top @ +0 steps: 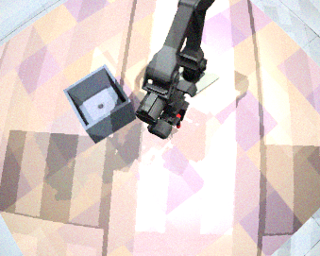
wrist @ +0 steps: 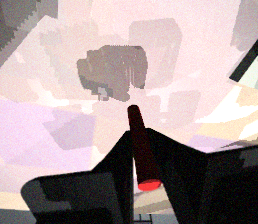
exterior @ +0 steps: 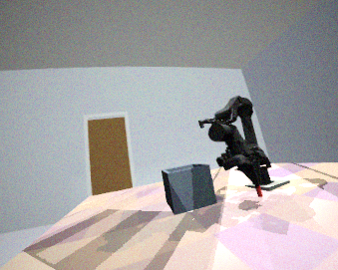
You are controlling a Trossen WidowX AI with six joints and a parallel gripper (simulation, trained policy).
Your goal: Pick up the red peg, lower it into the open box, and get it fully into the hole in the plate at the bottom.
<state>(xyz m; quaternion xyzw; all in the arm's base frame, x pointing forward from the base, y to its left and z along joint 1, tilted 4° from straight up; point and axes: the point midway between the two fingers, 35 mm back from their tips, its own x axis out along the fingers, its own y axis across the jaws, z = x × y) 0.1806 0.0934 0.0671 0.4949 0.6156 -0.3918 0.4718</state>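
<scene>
Now: the pale plate 22 cm to the right of my gripper tip, 13 cm ahead of it and 1 cm below it. Round my gripper tip: red peg 1 cm above.
</scene>
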